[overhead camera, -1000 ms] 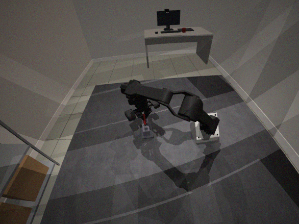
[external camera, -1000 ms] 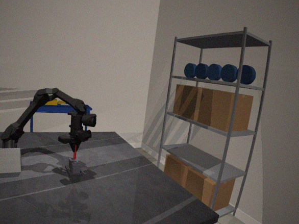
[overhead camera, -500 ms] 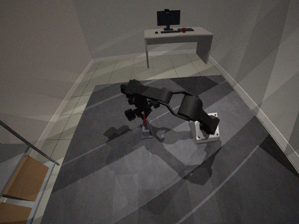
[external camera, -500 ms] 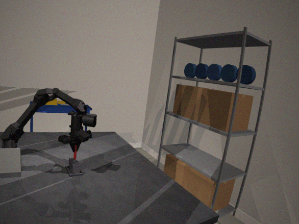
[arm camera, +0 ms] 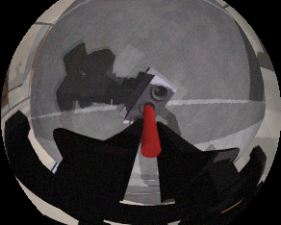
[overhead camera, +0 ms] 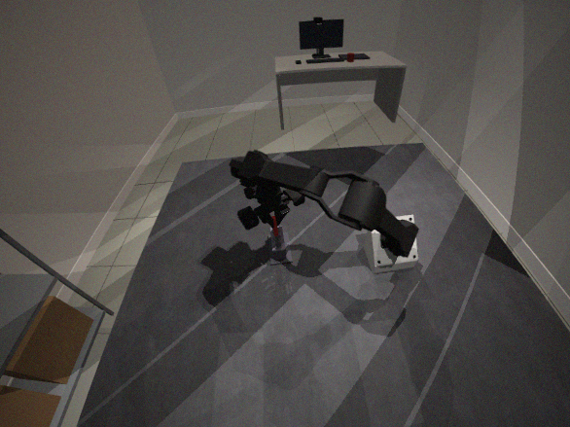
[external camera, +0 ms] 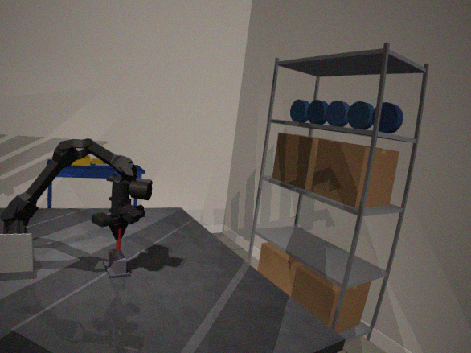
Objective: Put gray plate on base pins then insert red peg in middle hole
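My gripper tip is right at the red peg. From my gripper tip the other things lie so: gray plate 7 cm below; then base 11 cm below.
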